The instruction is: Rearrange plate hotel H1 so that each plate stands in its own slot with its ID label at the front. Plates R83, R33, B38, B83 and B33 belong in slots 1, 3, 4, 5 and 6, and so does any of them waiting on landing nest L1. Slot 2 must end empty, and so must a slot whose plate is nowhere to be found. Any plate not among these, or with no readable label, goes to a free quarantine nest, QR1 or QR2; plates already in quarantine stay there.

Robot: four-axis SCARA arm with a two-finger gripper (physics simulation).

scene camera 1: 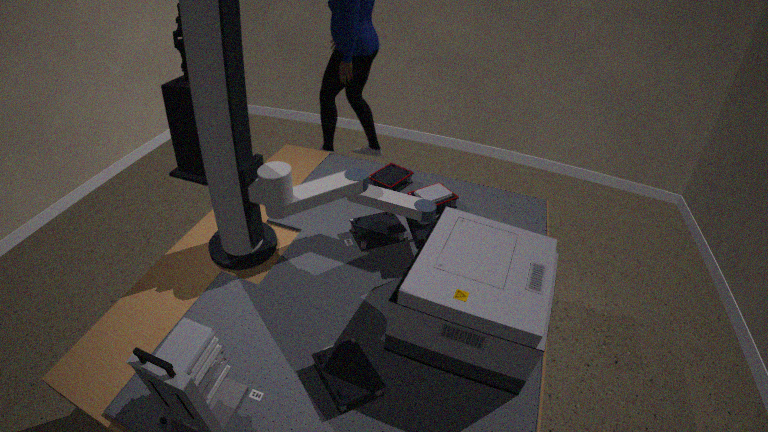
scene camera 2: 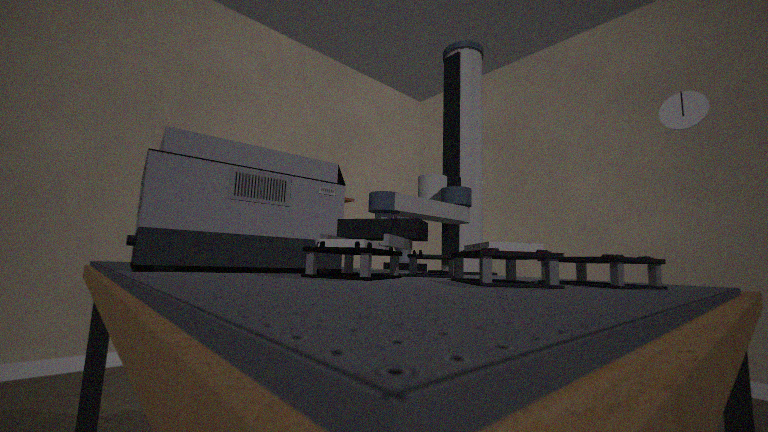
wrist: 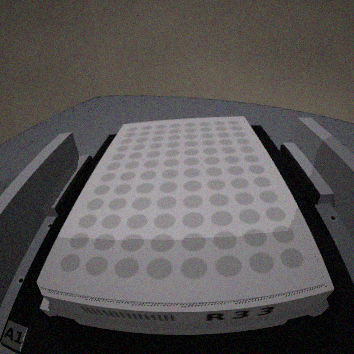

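Plate R33 (wrist: pixel 190 225) (scene camera 2: pixel 343 242) lies level on a dark nest (scene camera 2: pixel 351 250), its R33 label facing the wrist camera. My gripper (wrist: pixel 183 137) is open and low over this nest, its fingers on both sides of the plate, not gripping it. In scene view 1 the fingers are hidden below the arm's end. Hotel H1 (scene camera 1: pixel 179 370) stands at the lower left with several pale plates (scene camera 1: pixel 206 358); their labels are unreadable. A white plate (scene camera 1: pixel 433 191) (scene camera 2: pixel 504 246) lies on a red-rimmed nest (scene camera 1: pixel 450 199). Another red-rimmed nest (scene camera 1: pixel 392 175) has a dark top.
A large grey instrument (scene camera 1: pixel 477 268) (scene camera 2: pixel 241 209) stands close beside the gripper's nest. A dark nest (scene camera 1: pixel 377 228) stands nearer the arm's column (scene camera 1: pixel 217 134). Another dark nest (scene camera 1: pixel 349 376) stands between the hotel and the instrument. A person in blue (scene camera 1: pixel 351 32) is behind the table.
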